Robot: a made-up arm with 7 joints.
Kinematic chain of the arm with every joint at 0, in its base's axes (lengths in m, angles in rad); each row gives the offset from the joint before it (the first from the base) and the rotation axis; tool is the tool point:
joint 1: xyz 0 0 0 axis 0 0.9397 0.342
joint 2: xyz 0 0 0 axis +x
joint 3: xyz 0 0 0 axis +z
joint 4: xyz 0.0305 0 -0.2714 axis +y
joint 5: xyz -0.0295 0 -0.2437 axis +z
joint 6: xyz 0 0 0 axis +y
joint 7: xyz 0 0 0 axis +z
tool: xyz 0 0 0
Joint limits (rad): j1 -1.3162..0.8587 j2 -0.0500..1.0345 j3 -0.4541..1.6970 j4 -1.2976..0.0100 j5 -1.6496..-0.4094 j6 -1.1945..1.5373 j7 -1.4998..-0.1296
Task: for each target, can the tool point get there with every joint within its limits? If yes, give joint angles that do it. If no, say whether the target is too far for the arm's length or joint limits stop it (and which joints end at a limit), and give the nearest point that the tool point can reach.
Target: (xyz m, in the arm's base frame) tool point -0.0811 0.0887 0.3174
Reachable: no: joint limits stop it (at a limit: joint 1, joint 2, joint 4) | nearest point 0.2076 0.3048 0.2526 | short by 0.366 m
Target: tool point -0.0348 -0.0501 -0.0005
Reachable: no: joint limits stop it (at a limit: joint 1, joint 2, joint 3, joint 4) | nearest point -0.0708 -0.1058 -0.4285 | short by 0.433 m
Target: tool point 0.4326 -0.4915 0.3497
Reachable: no: too far | nearest point 0.3560 -0.2598 0.0745 | short by 0.368 m
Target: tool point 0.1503 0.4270 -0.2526
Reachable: yes | joints -0.3021 0.9384 0.8486 -0.1775 -1.0719 1.2979 -0.5215
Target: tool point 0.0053 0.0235 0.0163
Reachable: no: joint limits stop it (at a limit: joint 1, joint 2, joint 4) | nearest point 0.1551 0.3667 0.2031 | short by 0.418 m
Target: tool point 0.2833 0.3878 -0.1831
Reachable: yes | joints -0.5251 0.8319 0.7068 -0.5005 -0.7010 0.4289 -1.1546
